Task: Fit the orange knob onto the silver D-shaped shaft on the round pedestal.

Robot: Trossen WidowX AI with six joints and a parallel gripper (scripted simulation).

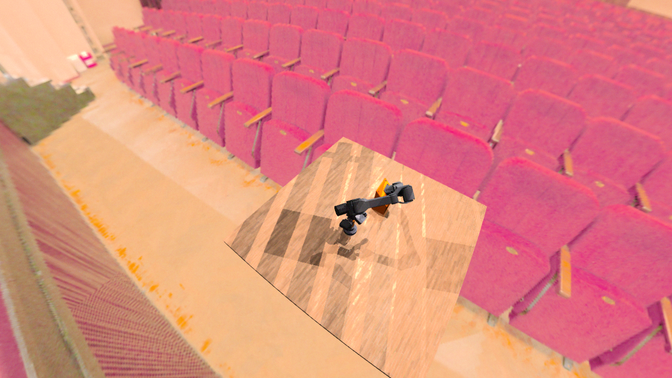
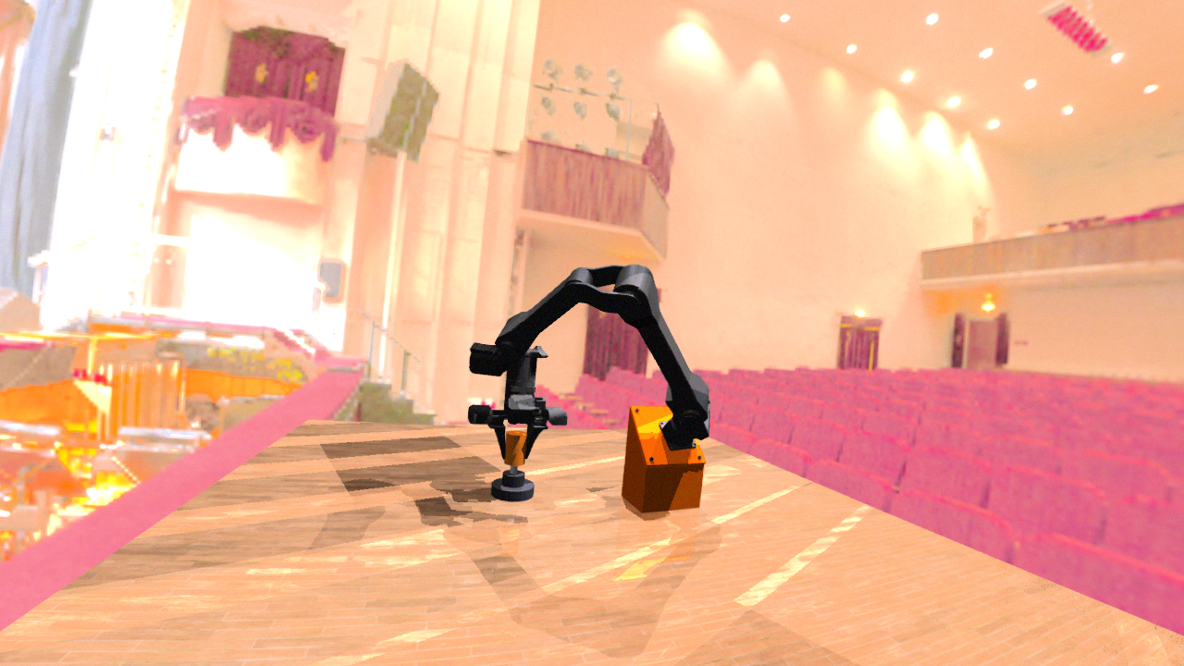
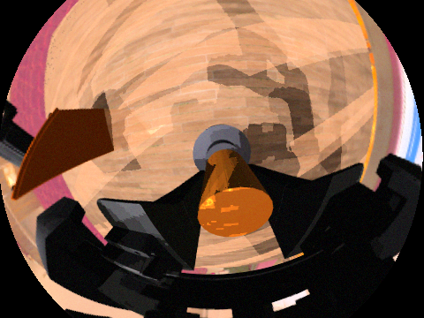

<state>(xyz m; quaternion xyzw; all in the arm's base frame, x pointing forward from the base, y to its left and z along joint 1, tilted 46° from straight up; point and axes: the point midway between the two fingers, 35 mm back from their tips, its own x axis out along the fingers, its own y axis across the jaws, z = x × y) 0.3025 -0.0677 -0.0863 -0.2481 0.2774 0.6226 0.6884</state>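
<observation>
Now: gripper tip 30 mm below the orange knob. The rest, counted from my gripper tip: round pedestal: 40 mm below.
</observation>
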